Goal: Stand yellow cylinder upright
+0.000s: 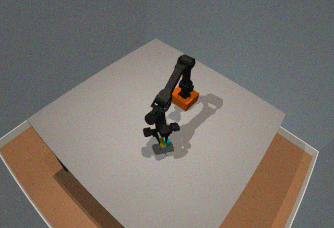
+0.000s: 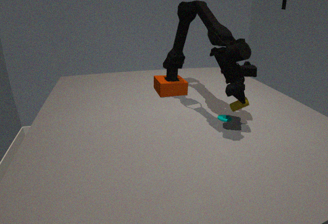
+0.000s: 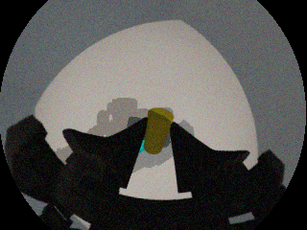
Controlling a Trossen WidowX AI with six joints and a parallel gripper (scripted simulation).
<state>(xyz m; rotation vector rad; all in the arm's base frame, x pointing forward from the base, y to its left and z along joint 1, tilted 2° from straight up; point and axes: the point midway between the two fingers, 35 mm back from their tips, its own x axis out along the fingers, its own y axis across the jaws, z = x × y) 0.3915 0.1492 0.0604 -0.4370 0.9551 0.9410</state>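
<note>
The cyan circle is 100 mm below my gripper tip, 70 mm behind it and 30 mm to the right of it. From my gripper tip the other things lie so: yellow tall cylinder 10 mm to the right, 10 mm below, 10 mm behind.
</note>
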